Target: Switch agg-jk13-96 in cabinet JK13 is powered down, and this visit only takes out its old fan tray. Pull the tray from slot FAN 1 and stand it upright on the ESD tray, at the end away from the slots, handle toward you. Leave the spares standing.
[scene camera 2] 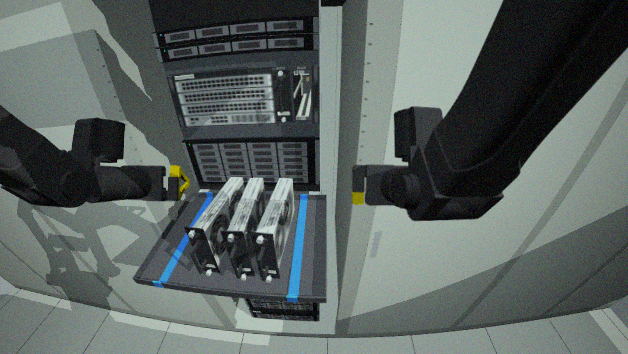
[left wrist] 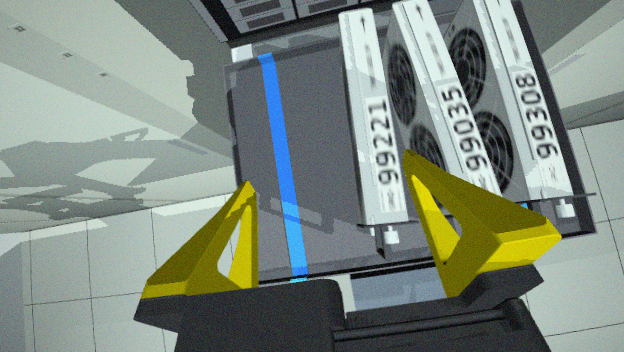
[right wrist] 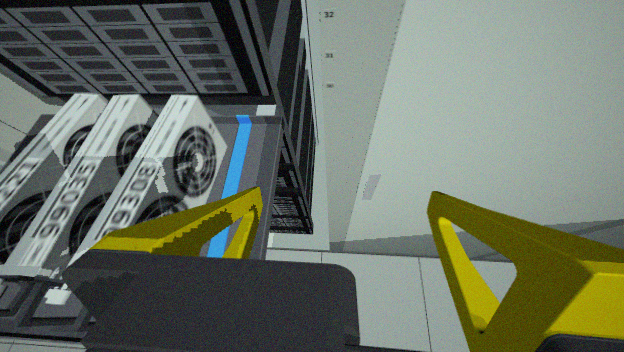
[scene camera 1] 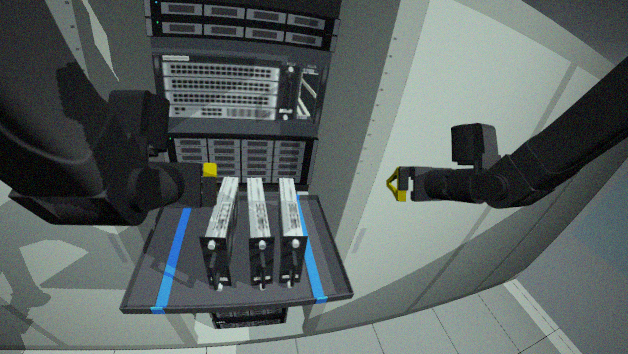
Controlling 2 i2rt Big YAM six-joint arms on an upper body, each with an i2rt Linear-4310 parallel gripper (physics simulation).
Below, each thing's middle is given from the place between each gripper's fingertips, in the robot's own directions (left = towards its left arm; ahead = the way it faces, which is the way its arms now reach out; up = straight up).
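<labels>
From my right hand, the grey shelf (scene camera 1: 190, 288) is 7 cm ahead, 26 cm below and 37 cm to the left. As for my left hand, it is 10 cm to the left of the shelf and 7 cm short of it, and it stands 26 cm above it.
</labels>
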